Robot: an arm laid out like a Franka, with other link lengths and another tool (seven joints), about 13 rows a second.
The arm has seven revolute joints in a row. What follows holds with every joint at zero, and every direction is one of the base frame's. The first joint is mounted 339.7 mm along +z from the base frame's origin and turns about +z. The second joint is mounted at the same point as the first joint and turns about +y. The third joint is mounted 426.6 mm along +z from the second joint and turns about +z. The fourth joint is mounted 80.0 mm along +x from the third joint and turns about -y. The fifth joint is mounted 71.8 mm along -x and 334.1 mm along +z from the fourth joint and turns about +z. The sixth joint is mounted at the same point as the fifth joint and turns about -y. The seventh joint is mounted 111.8 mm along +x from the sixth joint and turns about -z. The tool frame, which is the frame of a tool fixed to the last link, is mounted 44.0 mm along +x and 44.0 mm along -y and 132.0 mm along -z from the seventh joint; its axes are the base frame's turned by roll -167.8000, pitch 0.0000 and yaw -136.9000 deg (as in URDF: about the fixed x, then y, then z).
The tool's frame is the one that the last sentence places.
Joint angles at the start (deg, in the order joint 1, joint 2, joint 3, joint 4, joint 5, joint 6, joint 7):
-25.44, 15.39, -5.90, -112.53, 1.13, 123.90, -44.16
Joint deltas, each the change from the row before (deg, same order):
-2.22, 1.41, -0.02, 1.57, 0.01, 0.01, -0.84
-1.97, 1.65, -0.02, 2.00, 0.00, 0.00, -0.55
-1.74, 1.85, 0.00, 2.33, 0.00, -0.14, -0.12
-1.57, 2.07, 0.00, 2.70, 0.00, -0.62, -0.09
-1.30, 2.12, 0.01, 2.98, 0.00, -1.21, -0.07
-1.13, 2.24, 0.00, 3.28, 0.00, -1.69, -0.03
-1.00, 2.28, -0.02, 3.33, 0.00, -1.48, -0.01
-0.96, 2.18, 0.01, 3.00, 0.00, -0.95, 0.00
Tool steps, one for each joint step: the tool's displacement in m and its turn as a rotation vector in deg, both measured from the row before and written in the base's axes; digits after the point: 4 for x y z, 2 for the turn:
-0.0042, -0.0264, -0.0034, -0.16, -0.10, -1.36
-0.0018, -0.0256, -0.0029, -0.31, -0.21, -1.38
-0.0002, -0.0245, -0.0033, -0.34, -0.18, -1.54
0.0008, -0.0235, -0.0047, -0.16, 0.10, -1.39
0.0019, -0.0208, -0.0052, 0.08, 0.38, -1.13
0.0027, -0.0194, -0.0061, 0.27, 0.61, -1.00
0.0034, -0.0186, -0.0060, 0.13, 0.45, -0.89
0.0029, -0.0177, -0.0065, -0.05, 0.21, -0.83

